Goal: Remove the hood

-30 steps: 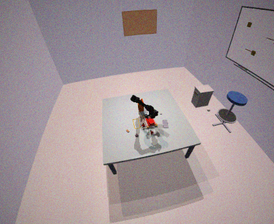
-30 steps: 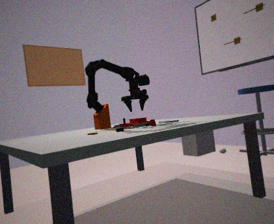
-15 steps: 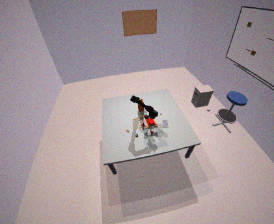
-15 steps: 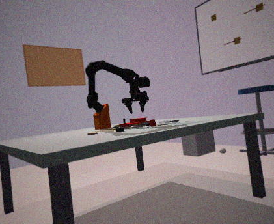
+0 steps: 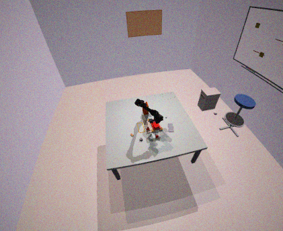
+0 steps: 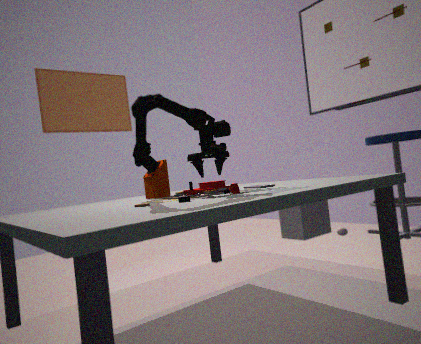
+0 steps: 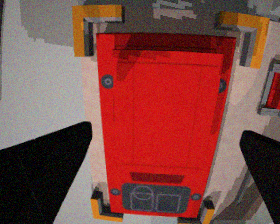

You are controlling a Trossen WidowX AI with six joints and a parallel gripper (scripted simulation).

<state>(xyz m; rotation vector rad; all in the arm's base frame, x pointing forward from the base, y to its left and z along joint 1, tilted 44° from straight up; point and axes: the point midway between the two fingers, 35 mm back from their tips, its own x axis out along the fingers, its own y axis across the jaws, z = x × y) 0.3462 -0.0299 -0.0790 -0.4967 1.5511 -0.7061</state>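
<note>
Right now my gripper tip is 30 mm above the red hood.
</note>
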